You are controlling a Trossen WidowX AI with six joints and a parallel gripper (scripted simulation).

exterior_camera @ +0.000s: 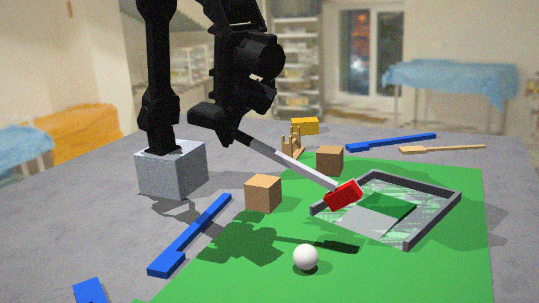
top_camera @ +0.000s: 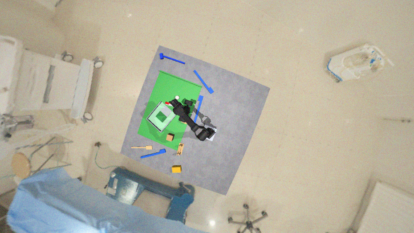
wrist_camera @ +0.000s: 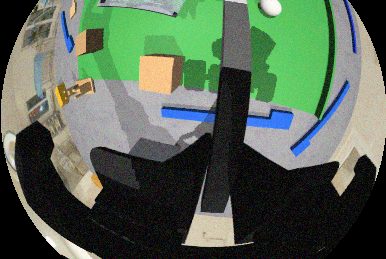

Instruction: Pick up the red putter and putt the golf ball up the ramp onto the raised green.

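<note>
Now: the red putter 11 cm ahead of my gripper tip, 3 cm to the left of it and 2 cm below it. The rest, counted from my gripper tip: green mat (20 cm ahead, 13 cm to the left, 18 cm below); white golf ball (19 cm ahead, 4 cm to the right, 15 cm below); wooden stand (12 cm behind, 40 cm to the left, 14 cm below).
</note>
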